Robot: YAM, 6 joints.
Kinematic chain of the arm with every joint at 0, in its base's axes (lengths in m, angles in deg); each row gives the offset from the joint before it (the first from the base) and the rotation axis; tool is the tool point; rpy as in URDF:
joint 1: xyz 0 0 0.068 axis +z
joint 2: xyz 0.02 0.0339 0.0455 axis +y
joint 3: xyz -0.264 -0.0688 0 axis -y
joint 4: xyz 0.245 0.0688 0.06 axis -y
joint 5: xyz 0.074 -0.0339 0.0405 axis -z
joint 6: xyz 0.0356 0 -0.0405 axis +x
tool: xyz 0 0 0 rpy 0 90 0
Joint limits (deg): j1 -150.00..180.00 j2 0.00..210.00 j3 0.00..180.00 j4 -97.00..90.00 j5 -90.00..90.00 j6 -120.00..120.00
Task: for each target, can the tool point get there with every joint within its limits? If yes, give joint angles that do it. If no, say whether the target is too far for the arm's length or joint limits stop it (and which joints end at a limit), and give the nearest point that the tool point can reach.
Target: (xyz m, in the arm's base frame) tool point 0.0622 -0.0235 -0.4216
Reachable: no: joint limits stop it (at a limit: joint 2) | nearest point 0.0932 -0.0352 -0.3482 | short by 0.080 m
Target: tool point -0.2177 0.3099 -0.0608
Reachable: yes | joints 129.57 164.61 104.39 -78.76 56.24 67.16
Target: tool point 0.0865 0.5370 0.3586
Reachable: yes | joints 82.55 143.39 129.69 69.45 27.02 85.71
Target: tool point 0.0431 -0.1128 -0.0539
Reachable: yes | joints -69.86 156.98 45.31 -57.39 -2.58 -54.69
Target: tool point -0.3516 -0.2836 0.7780
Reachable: no: too far | nearest point -0.2810 -0.2266 0.6383 | short by 0.167 m
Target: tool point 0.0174 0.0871 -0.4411
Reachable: no: joint limits stop it (at a limit: joint 2) | nearest point 0.0236 0.1183 -0.3569 | short by 0.090 m
